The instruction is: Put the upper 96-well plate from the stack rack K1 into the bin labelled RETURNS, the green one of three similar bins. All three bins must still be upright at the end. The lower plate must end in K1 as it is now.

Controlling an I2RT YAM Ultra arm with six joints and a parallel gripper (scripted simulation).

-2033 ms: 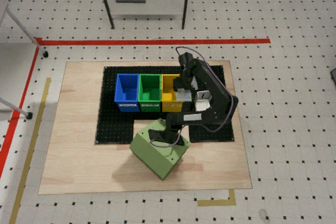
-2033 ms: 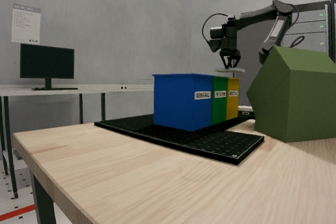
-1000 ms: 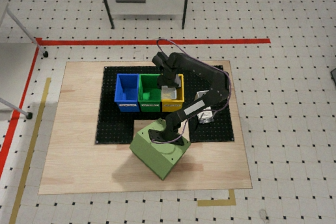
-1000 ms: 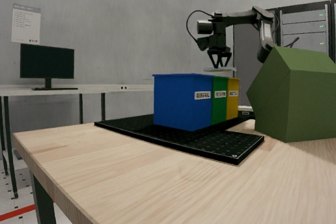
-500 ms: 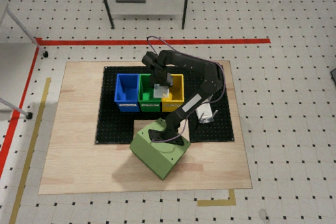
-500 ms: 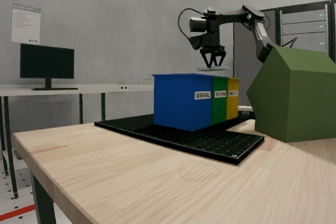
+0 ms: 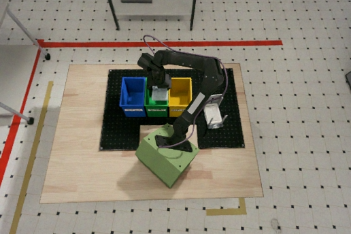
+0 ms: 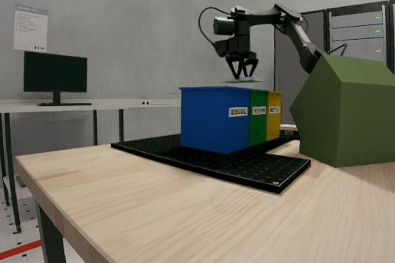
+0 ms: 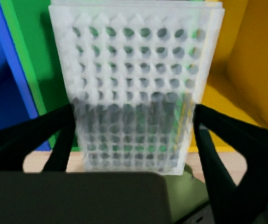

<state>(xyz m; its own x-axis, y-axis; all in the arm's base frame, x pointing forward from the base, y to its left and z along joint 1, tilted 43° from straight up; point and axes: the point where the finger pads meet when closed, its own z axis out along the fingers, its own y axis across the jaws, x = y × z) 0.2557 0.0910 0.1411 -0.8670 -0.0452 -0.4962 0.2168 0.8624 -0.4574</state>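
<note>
The green returns bin lies 14 cm below my hand, 2 cm to the left of it and 1 cm ahead of it. Round my hand: clear 96-well plate 1 cm below; yellow bin 14 cm below, 11 cm to the right, 2 cm behind; blue bin 15 cm to the left, 14 cm below, 5 cm ahead.
</note>
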